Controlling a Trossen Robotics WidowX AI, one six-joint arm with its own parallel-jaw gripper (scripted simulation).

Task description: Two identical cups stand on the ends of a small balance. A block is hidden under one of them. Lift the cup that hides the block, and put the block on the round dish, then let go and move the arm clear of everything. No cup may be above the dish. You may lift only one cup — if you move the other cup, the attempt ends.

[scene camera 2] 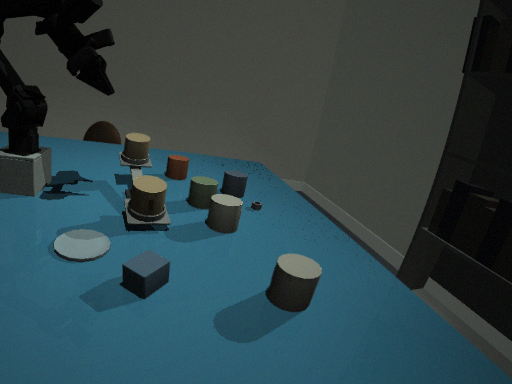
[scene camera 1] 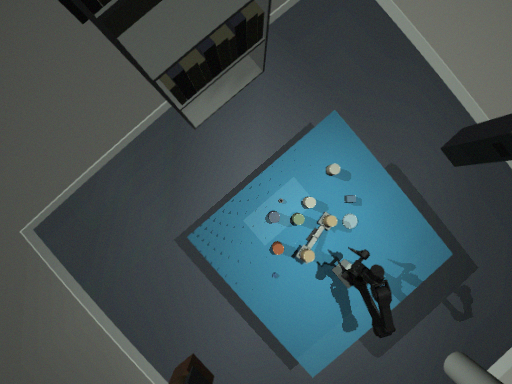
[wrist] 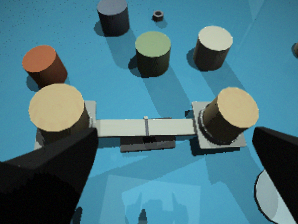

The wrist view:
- my gripper: 176, 135
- orange cylinder: 42, 63
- small balance: 115, 128
